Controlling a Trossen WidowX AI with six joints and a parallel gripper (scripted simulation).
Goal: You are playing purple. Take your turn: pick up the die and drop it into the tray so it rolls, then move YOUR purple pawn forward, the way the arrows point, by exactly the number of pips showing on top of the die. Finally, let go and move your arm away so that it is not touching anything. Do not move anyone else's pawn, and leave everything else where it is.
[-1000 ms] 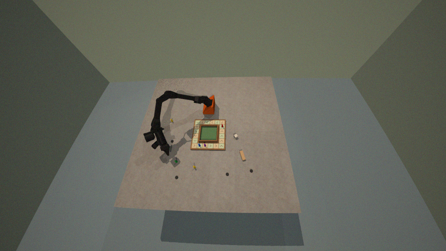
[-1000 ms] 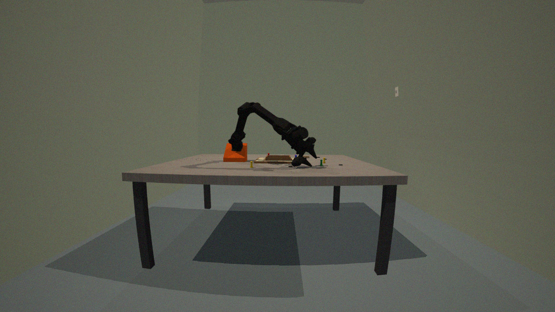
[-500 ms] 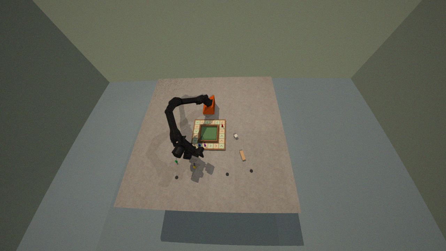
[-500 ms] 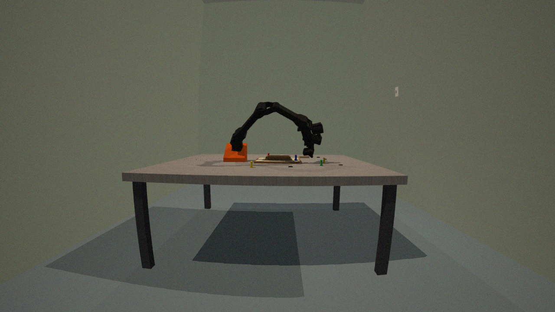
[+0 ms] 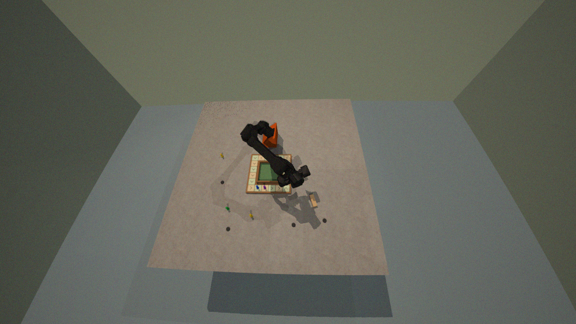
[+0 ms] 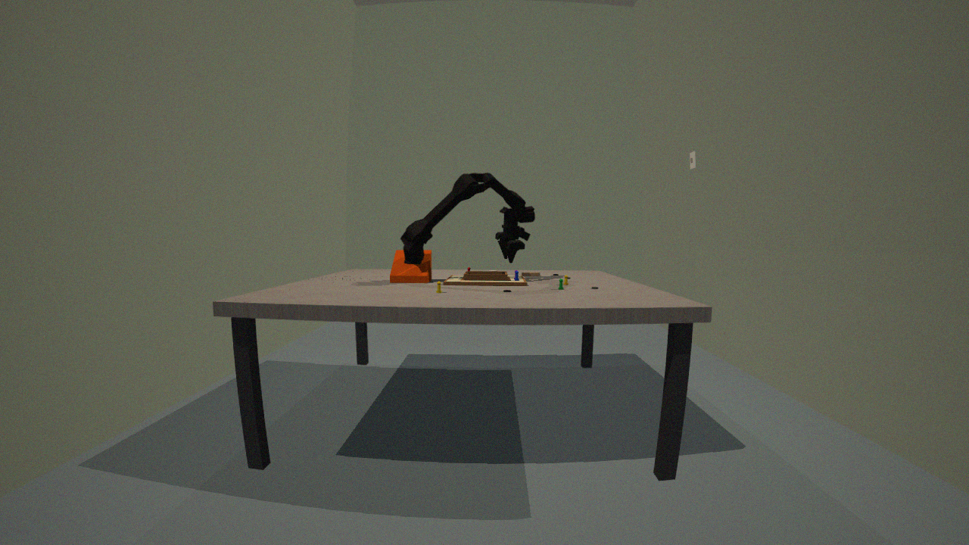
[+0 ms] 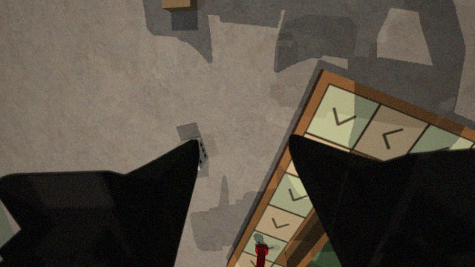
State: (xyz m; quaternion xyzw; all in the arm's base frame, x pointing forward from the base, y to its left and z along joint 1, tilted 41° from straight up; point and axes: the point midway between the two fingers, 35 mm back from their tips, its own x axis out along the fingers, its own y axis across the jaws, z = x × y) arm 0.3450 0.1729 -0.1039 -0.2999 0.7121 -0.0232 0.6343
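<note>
Right now my gripper tip is 70 mm past the white die, 40 mm to the right of it and 60 mm above it. From my gripper tip the other things lie so: red pawn: 150 mm behind, 80 mm to the right, 40 mm below; wooden block: 90 mm ahead, 110 mm to the left, 60 mm below; purple pawn: 40 mm ahead, 200 mm to the right, 40 mm below.
</note>
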